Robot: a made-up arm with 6 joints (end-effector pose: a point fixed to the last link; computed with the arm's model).
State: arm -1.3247 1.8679 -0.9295 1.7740 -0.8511 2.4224
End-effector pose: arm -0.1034 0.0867 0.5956 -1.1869 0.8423 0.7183
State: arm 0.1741 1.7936 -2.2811 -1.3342 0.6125 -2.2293
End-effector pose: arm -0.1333 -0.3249 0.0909 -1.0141 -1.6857 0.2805
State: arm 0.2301 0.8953 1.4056 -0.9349 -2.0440 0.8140
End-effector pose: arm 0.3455 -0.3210 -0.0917 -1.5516 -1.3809 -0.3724
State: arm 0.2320 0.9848 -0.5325 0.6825 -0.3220 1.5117
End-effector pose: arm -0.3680 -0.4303 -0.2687 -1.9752 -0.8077 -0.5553
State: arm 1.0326 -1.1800 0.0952 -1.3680 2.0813 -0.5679
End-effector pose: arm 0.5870 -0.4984 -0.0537 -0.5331 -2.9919 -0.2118
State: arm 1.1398 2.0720 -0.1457 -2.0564 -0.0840 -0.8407
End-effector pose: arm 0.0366 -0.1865 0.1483 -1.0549 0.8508 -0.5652
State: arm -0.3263 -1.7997 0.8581 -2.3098 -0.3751 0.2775
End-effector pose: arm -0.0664 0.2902 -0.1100 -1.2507 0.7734 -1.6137
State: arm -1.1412 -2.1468 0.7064 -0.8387 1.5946 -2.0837
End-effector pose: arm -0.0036 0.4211 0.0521 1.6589 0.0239 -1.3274
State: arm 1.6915 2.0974 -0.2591 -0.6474 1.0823 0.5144
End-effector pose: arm 0.2601 -0.5991 -0.1903 -0.7221 -1.8734 -0.4172
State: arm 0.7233 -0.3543 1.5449 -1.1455 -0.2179 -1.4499
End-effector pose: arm 0.4539 -0.0982 0.0938 -0.2404 0.9047 1.4191
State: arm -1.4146 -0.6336 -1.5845 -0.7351 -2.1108 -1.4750
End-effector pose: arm 0.4240 0.0844 -0.5543 -1.4506 -0.3555 -1.4790
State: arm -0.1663 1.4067 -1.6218 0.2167 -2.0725 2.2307
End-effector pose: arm 0.2099 -0.4076 0.2898 -0.4668 1.1493 1.7761
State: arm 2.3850 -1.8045 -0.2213 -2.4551 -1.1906 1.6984
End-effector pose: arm -0.0760 -0.2785 0.3594 2.1987 0.8248 0.1116
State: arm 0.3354 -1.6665 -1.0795 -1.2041 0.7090 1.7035
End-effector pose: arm 0.9541 -0.1880 -0.5090 0.7383 0.1442 2.2427
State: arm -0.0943 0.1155 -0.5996 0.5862 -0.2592 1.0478
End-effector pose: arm 0.0256 -0.6621 -0.4511 -1.0485 -0.9712 -0.2410
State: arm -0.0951 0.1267 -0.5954 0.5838 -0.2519 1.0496
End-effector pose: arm 0.0211 -0.6563 -0.4559 -1.0427 -0.9692 -0.2524
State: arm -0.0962 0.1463 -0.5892 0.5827 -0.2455 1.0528
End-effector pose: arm 0.0112 -0.6468 -0.4615 -1.0407 -0.9629 -0.2717
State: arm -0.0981 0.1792 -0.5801 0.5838 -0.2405 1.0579
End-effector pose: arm -0.0071 -0.6311 -0.4682 -1.0449 -0.9496 -0.3037
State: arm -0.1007 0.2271 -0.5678 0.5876 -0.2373 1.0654
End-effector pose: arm -0.0341 -0.6078 -0.4759 -1.0568 -0.9283 -0.3500
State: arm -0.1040 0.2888 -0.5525 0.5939 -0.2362 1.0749
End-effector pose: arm -0.0681 -0.5762 -0.4839 -1.0758 -0.8989 -0.4091
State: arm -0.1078 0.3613 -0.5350 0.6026 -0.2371 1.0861
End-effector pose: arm -0.1061 -0.5367 -0.4917 -1.1013 -0.8626 -0.4781
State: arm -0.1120 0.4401 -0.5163 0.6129 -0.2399 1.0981
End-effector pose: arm -0.1444 -0.4909 -0.4986 -1.1309 -0.8207 -0.5525
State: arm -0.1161 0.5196 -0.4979 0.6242 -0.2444 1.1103
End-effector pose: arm -0.1796 -0.4421 -0.5039 -1.1630 -0.7761 -0.6266
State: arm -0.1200 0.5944 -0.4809 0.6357 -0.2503 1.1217
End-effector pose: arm -0.2094 -0.3938 -0.5073 -1.1949 -0.7313 -0.6955
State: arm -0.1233 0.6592 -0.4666 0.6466 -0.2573 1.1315
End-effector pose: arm -0.2328 -0.3504 -0.5089 -1.2244 -0.6897 -0.7541
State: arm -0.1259 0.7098 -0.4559 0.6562 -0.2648 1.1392
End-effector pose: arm -0.2497 -0.3154 -0.5088 -1.2495 -0.6545 -0.7988
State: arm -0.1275 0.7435 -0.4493 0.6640 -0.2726 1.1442
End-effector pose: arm -0.2610 -0.2914 -0.5073 -1.2689 -0.6279 -0.8276
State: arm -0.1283 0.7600 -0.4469 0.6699 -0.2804 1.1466
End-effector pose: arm -0.2678 -0.2792 -0.5047 -1.2824 -0.6109 -0.8404
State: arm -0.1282 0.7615 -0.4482 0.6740 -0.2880 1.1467
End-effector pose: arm -0.2711 -0.2776 -0.5014 -1.2910 -0.6029 -0.8395
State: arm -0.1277 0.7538 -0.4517 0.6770 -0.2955 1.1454
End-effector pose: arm -0.2723 -0.2825 -0.4976 -1.2964 -0.6004 -0.8303
